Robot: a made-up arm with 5 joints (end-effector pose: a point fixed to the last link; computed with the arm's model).
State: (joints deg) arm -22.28 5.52 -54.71 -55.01 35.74
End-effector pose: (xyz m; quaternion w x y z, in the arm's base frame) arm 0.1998 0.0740 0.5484 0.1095 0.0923 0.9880 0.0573
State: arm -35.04 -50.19 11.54 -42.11 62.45
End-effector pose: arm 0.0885 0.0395 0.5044 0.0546 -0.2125 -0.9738 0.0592
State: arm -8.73 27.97 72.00 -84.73 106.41
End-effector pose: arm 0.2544 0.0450 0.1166 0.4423 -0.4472 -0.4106 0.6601
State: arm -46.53 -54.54 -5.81 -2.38 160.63
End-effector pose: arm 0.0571 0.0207 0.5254 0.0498 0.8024 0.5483 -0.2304
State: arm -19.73 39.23 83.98 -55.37 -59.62
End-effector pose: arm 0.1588 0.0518 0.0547 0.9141 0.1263 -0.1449 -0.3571
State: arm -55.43 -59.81 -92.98 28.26 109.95
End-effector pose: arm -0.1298 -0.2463 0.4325 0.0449 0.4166 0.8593 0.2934
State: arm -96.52 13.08 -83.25 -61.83 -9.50
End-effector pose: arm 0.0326 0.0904 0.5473 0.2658 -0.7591 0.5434 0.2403
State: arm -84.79 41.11 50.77 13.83 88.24
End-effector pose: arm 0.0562 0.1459 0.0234 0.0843 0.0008 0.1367 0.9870
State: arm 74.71 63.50 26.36 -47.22 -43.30
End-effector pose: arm 0.1419 -0.2530 -0.0165 0.4524 -0.0993 -0.3892 -0.7963
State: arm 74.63 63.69 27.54 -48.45 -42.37
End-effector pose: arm 0.1412 -0.2492 -0.0174 0.4596 -0.1019 -0.3873 -0.7927
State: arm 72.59 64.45 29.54 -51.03 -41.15
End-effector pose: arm 0.1478 -0.2388 -0.0199 0.4823 -0.0987 -0.3867 -0.7798
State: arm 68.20 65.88 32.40 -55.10 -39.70
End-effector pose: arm 0.1615 -0.2205 -0.0238 0.5218 -0.0884 -0.3873 -0.7549
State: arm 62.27 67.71 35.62 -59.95 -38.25
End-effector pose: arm 0.1775 -0.1966 -0.0276 0.5698 -0.0729 -0.3889 -0.7203
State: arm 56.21 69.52 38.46 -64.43 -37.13
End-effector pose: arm 0.1907 -0.1727 -0.0304 0.6141 -0.0559 -0.3904 -0.6836
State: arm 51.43 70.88 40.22 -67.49 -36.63
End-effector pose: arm 0.1996 -0.1546 -0.0321 0.6451 -0.0412 -0.3917 -0.6547
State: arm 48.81 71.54 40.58 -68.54 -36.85
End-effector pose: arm 0.2048 -0.1461 -0.0332 0.6586 -0.0315 -0.3928 -0.6410
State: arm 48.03 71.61 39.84 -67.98 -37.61
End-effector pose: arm 0.2081 -0.1455 -0.0340 0.6585 -0.0263 -0.3941 -0.6406
